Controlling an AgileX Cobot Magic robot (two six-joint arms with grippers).
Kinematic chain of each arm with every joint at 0, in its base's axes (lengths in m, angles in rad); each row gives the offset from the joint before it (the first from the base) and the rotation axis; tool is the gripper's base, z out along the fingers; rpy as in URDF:
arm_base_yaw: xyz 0 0 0.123 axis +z
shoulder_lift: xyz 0 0 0 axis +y
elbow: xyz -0.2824 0 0.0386 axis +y
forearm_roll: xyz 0.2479 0 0.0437 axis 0.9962 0 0.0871
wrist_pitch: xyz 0 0 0 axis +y
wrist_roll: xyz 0.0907 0 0.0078 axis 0.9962 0 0.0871
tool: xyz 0 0 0 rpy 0 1.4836 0
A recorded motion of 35 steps. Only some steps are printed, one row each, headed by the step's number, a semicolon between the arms.
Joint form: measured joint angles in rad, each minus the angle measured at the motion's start. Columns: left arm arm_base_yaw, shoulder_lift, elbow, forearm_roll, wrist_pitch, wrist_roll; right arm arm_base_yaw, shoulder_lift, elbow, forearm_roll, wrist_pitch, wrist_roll.
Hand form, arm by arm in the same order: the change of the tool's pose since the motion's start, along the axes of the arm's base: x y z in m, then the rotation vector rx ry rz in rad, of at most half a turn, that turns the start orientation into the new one. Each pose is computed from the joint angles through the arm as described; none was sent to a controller.
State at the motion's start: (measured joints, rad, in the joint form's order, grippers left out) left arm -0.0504 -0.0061 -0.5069 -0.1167 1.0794 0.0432; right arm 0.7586 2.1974 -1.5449 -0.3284 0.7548 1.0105
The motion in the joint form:
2: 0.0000 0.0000 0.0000 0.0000 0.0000 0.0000; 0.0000 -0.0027 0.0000 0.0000 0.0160 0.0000
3: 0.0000 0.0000 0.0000 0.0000 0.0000 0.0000; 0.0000 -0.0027 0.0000 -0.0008 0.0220 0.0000
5: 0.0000 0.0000 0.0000 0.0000 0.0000 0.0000; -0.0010 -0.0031 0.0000 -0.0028 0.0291 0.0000
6: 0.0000 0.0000 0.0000 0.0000 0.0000 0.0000; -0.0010 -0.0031 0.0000 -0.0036 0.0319 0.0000
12: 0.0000 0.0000 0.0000 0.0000 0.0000 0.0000; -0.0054 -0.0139 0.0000 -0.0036 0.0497 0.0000
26: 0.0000 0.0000 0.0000 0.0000 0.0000 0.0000; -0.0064 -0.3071 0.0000 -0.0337 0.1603 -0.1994
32: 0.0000 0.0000 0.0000 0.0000 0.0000 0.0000; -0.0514 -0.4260 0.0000 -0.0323 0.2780 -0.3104
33: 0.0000 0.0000 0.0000 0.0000 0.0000 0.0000; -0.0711 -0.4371 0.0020 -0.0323 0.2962 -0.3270
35: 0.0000 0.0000 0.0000 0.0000 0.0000 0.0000; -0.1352 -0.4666 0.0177 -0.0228 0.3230 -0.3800
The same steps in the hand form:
2: 0.0000 0.0000 0.0000 0.0000 0.0000 0.0000; -0.0008 -0.0012 0.0009 -0.0106 0.0071 -0.0044
3: 0.0000 0.0000 0.0000 0.0000 0.0000 0.0000; -0.0010 -0.0017 0.0008 -0.0157 0.0101 -0.0056
5: 0.0000 0.0000 0.0000 0.0000 0.0000 0.0000; -0.0010 -0.0026 0.0009 -0.0222 0.0127 -0.0075
6: 0.0000 0.0000 0.0000 0.0000 0.0000 0.0000; -0.0011 -0.0029 0.0009 -0.0248 0.0138 -0.0078
12: 0.0000 0.0000 0.0000 0.0000 0.0000 0.0000; -0.0008 -0.0057 0.0053 -0.0311 0.0161 -0.0172
26: 0.0000 0.0000 0.0000 0.0000 0.0000 0.0000; -0.0199 -0.0300 0.1288 -0.0144 -0.1587 0.1386
32: 0.0000 0.0000 0.0000 0.0000 0.0000 0.0000; -0.0287 -0.0644 0.1721 -0.0683 -0.1714 0.1532
33: 0.0000 0.0000 0.0000 0.0000 0.0000 0.0000; -0.0269 -0.0731 0.1751 -0.0828 -0.1647 0.1430
35: 0.0000 0.0000 0.0000 0.0000 0.0000 0.0000; -0.0211 -0.0984 0.1806 -0.1101 -0.1472 0.1175

